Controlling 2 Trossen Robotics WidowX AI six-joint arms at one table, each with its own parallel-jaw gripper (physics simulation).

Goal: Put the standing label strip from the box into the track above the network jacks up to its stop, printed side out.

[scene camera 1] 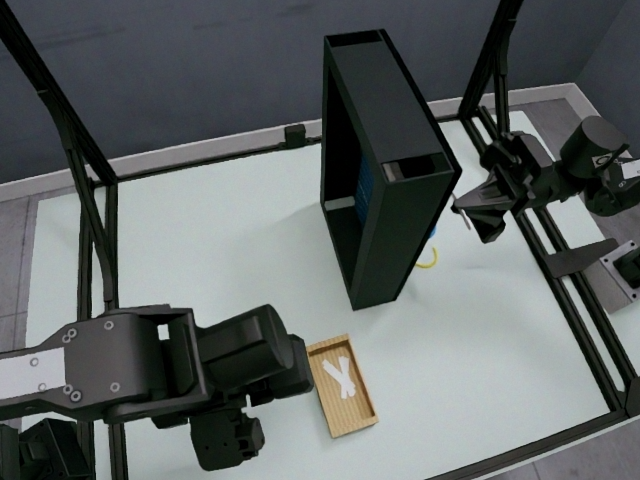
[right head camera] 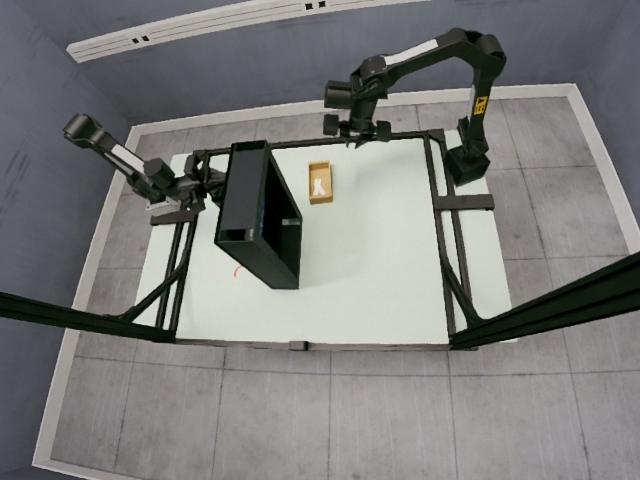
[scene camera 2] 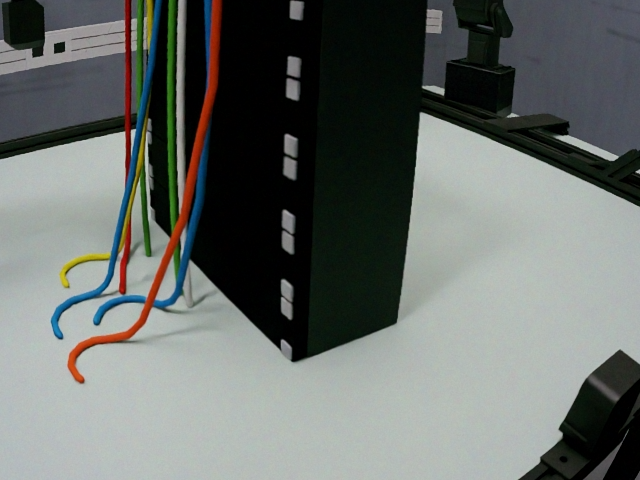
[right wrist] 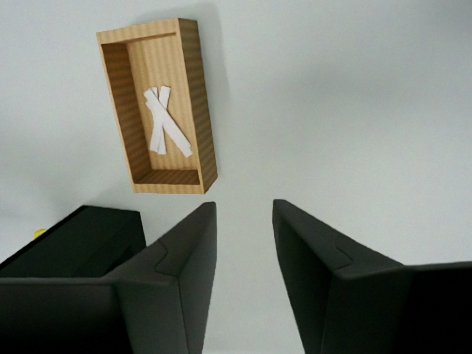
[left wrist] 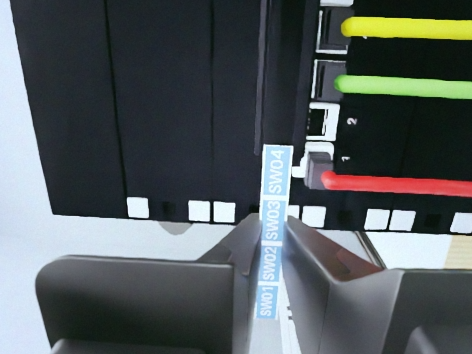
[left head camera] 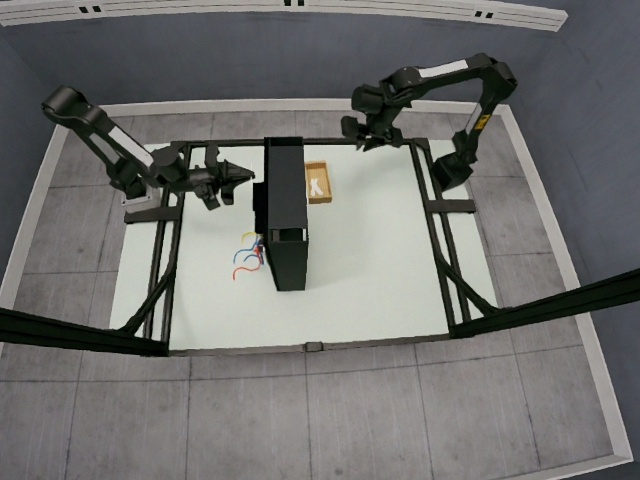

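Where they show: left gripper, fingertip midpoint: [scene camera 1: 452, 207] [left wrist: 270, 225] [left head camera: 255, 174]; right gripper, fingertip midpoint: [scene camera 1: 256, 388] [right head camera: 351, 147] [right wrist: 244, 212] [left head camera: 359, 150]; left arm's base at its link origin: [scene camera 1: 633, 269] [right head camera: 158, 196] [left head camera: 136, 189]; right arm's base at its link origin: [scene camera 1: 28, 463] [right head camera: 468, 155] [scene camera 2: 482, 64] [left head camera: 455, 164].
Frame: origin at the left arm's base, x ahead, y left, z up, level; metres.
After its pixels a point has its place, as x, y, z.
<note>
My left gripper [left wrist: 270, 225] @(0.391, -0.186, 0.209) [left head camera: 253, 175] @(0.391, -0.186, 0.209) [scene camera 1: 454, 207] @(0.391, -0.186, 0.209) is shut on the label strip [left wrist: 276, 172] @(0.377, -0.208, 0.209) [scene camera 1: 467, 219] @(0.386, -0.160, 0.213), whose blue printed face, SW01 to SW04, shows in the left wrist view. The strip's SW04 end overlaps the near end of the dark track [left wrist: 285, 75] @(0.381, -0.239, 0.208) beside the network jacks [left wrist: 322, 122] @(0.417, -0.225, 0.187); whether it is inside cannot be told. My right gripper [right wrist: 244, 212] @(0.716, -0.101, 0.116) [left head camera: 361, 147] @(0.716, -0.101, 0.116) [right head camera: 353, 143] @(0.716, -0.101, 0.116) is partly open and empty, high behind and to the right of the wooden box [left head camera: 329, 180] @(0.636, -0.092, -0.037) [right head camera: 331, 180] @(0.637, -0.087, -0.048) [right wrist: 197, 100] @(0.638, -0.073, -0.050). White strips [right wrist: 167, 120] @(0.592, -0.088, -0.068) [scene camera 1: 341, 377] @(0.588, -0.089, -0.072) lie crossed in the box.
The tall black rack housing [left head camera: 286, 186] @(0.449, -0.310, 0.325) [right head camera: 242, 191] @(0.449, -0.316, 0.325) [scene camera 1: 408, 237] @(0.462, -0.178, 0.193) [scene camera 2: 361, 180] @(0.420, -0.429, 0.039) stands between my left gripper and the box. Coloured cables hang from its jack side, including a red cable [left wrist: 400, 183] @(0.389, -0.205, 0.163) near the strip and an orange cable [scene camera 2: 191, 180] @(0.345, -0.368, 0.041) reaching the table.
</note>
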